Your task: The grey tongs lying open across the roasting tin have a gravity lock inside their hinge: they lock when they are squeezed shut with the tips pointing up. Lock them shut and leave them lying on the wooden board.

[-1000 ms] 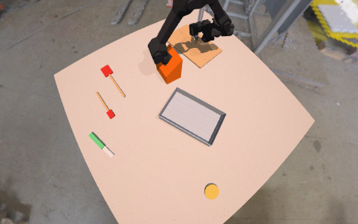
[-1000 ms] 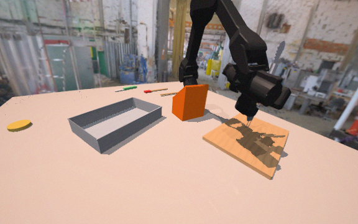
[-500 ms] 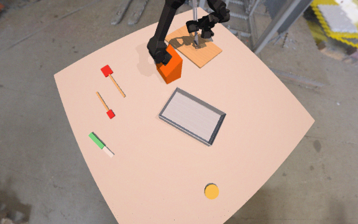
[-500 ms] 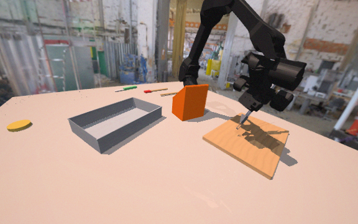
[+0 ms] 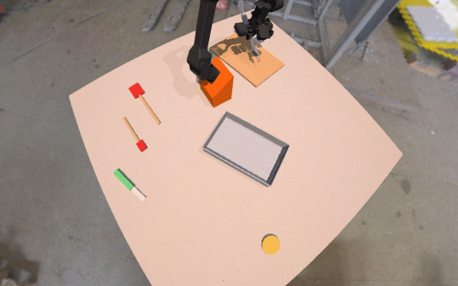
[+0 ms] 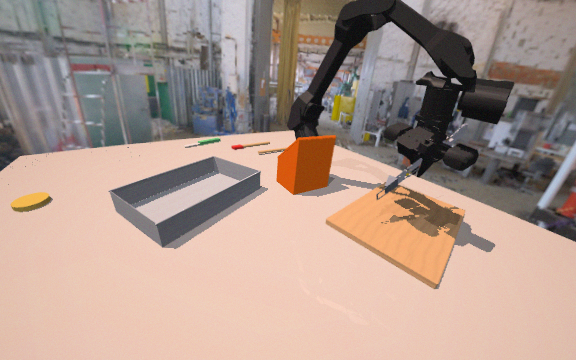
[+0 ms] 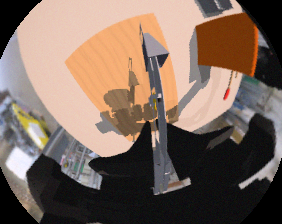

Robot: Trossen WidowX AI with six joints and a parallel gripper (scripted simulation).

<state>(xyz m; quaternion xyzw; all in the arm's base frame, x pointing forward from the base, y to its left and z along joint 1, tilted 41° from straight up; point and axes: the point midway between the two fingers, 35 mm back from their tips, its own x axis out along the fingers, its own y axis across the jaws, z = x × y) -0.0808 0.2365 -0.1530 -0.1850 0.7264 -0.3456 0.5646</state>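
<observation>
My gripper tip is now 11 cm above the wooden board and 1 cm to the right of it. The rest, counted from my gripper tip: grey roasting tin (42 cm ahead, 33 cm to the right, 9 cm below).
</observation>
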